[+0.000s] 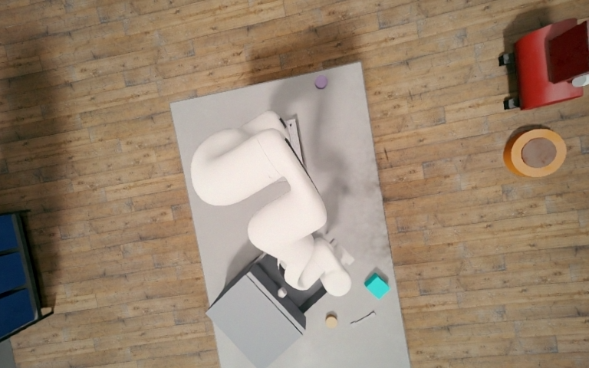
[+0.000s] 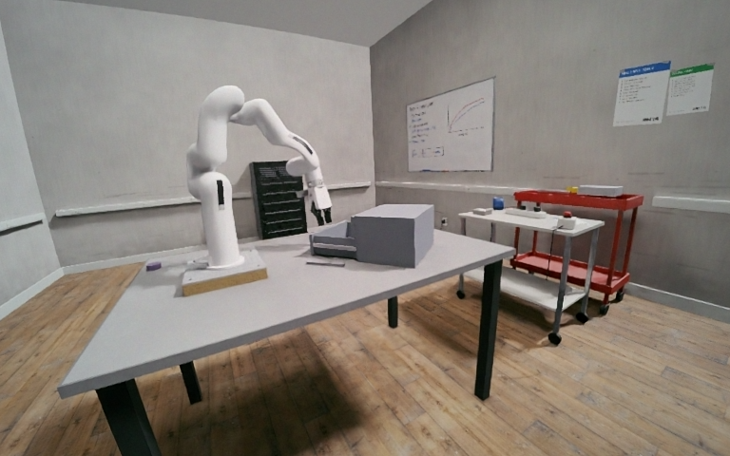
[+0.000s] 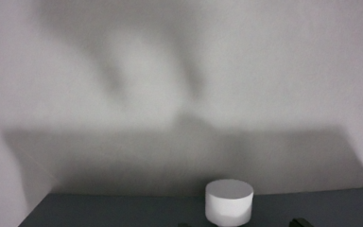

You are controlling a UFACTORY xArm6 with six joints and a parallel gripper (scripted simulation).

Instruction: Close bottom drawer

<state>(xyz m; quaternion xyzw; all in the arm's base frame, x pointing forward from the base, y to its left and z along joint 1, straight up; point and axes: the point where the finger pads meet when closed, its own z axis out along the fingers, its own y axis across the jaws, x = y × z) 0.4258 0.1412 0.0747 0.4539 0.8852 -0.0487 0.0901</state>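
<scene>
Now: the drawer 80 mm ahead of my hand, 100 mm to the right of it and 90 mm below it. Round my hand: teal cube (200 mm ahead, 220 mm to the left, 100 mm below); then thin grey strip (100 mm behind, 240 mm to the right, 110 mm below); then grey cabinet (140 mm ahead, 190 mm to the right, 40 mm below).
</scene>
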